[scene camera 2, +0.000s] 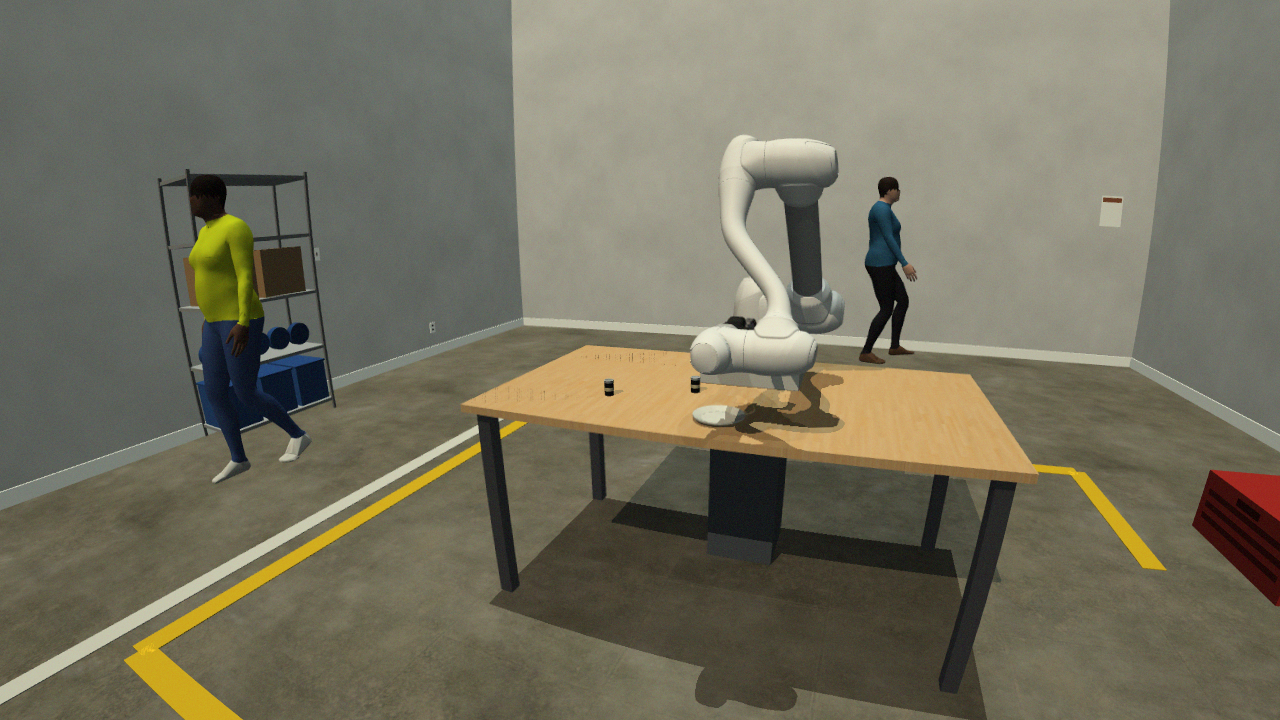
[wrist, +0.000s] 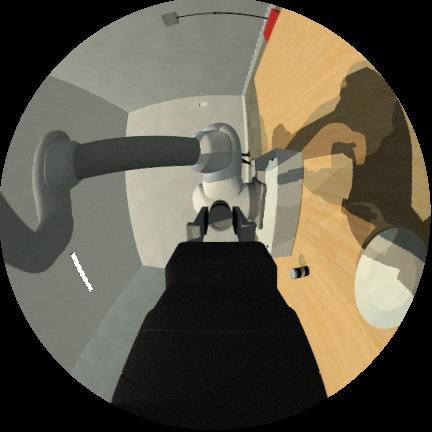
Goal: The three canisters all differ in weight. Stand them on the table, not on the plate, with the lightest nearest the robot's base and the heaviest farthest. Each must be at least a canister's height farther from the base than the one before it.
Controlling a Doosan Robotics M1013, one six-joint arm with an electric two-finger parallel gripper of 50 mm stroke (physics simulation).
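Frame: origin at the arm's base, x ahead, y left, z up, level; metres.
Where they show: gripper, between the fingertips: point(scene camera 2: 750, 325) point(wrist: 219, 214); arm's base, origin of its link: point(wrist: 258, 200).
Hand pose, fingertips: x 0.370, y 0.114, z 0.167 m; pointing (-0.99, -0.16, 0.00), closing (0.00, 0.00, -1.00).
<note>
Things, the pixels of their top centre, and the offset from my fingertips. Level surfaces: height alone.
- dark canister with a pale band, centre of its top: point(scene camera 2: 608, 379) 0.109 m ahead, 0.440 m right, 0.198 m down
- table, height of its surface: 0.249 m down
- second canister, centre of its top: point(wrist: 291, 273) point(scene camera 2: 695, 376) 0.052 m back, 0.205 m right, 0.198 m down
- plate, centre of its top: point(scene camera 2: 718, 413) 0.147 m ahead, 0.033 m right, 0.233 m down
- third canister, centre of its top: point(wrist: 208, 213) 0.018 m back, 0.007 m right, 0.016 m up
A dark canister with a pale band point(scene camera 2: 608, 386) stands on the left part of the table point(scene camera 2: 895, 429). A second canister point(scene camera 2: 695, 385) stands to its right, behind the plate point(scene camera 2: 716, 415) point(wrist: 385, 300). One upright canister point(wrist: 300, 272) shows in the wrist view between the pale base block and the plate. My gripper point(wrist: 219, 214) is shut on the third canister point(wrist: 220, 215), whose dark round end shows between the fingers. It is held above the table, pointing sideways. In the scene view the arm mostly hides the gripper and the fingers cannot be made out.
The pale base block point(wrist: 285, 205) lies beside the gripper in the wrist view. The arm's shadow falls across the table and part of the plate. A person in yellow point(scene camera 2: 223, 268) walks by the shelf rack at the left; a person in blue point(scene camera 2: 883, 237) is behind the table.
</note>
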